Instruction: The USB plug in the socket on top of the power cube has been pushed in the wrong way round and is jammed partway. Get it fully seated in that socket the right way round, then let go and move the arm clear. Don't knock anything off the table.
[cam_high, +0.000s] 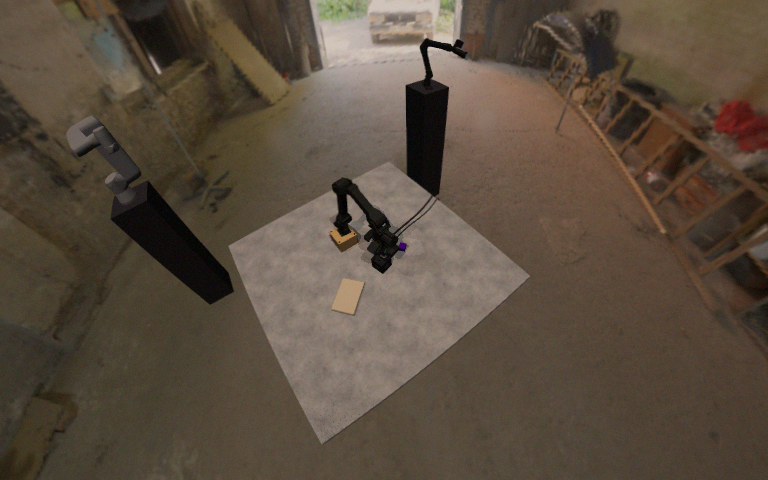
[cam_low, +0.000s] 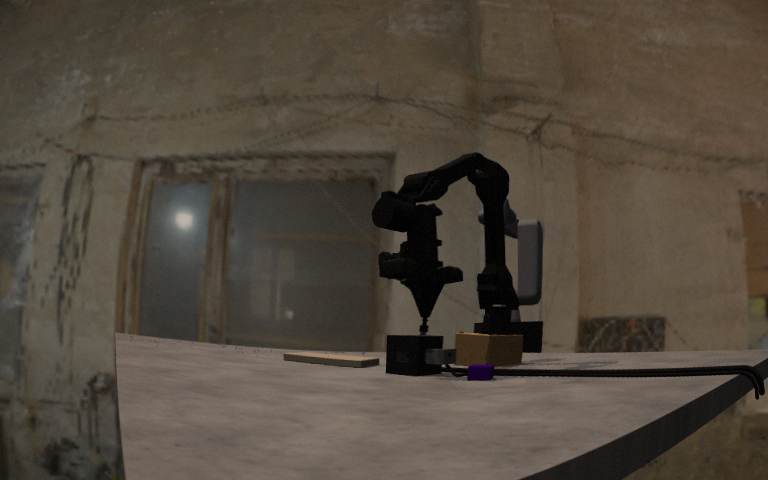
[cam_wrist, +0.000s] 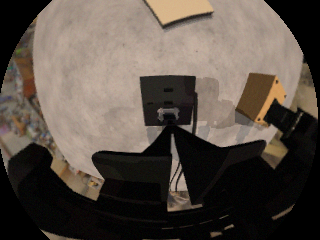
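The USB plug is 20 mm below my gripper tip. The rest, counted from my gripper tip: purple block 140 mm to the left, 100 mm below, 30 mm behind; flat tan board 270 mm to the right, 100 mm below, 70 mm ahead.
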